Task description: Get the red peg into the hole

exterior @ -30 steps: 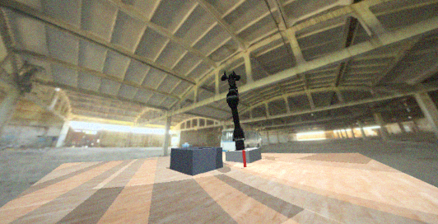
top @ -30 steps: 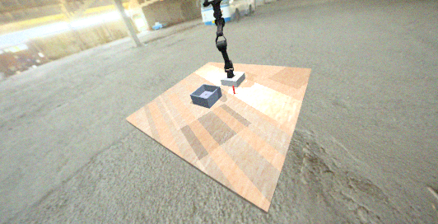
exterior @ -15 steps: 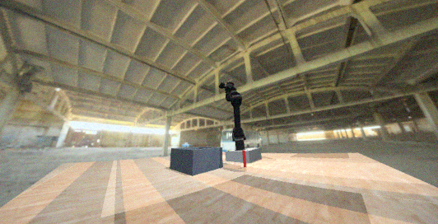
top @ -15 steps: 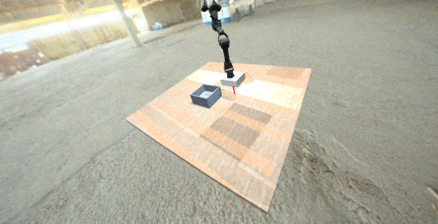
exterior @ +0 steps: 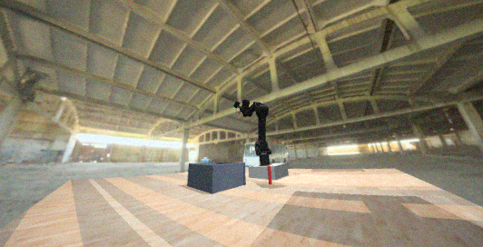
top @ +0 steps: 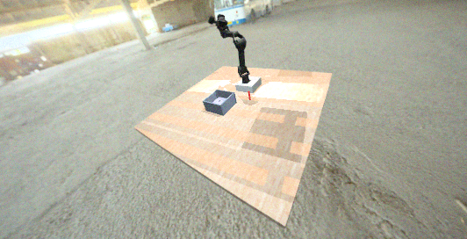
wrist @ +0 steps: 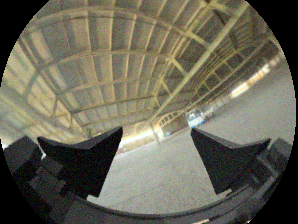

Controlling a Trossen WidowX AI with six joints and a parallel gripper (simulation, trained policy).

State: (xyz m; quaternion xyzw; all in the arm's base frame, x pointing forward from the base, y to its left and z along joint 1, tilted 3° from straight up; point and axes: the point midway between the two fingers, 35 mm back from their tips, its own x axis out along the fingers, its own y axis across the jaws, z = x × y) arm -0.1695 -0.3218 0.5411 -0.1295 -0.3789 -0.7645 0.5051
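Now: gripper tip 320 mm short of the red peg, 510 mm to the right of it and 580 mm above it. The rest, counted from my gripper tip: dark box: 500 mm ahead, 340 mm to the left, 590 mm below; grey plate: 500 mm ahead, 340 mm to the left, 570 mm below.
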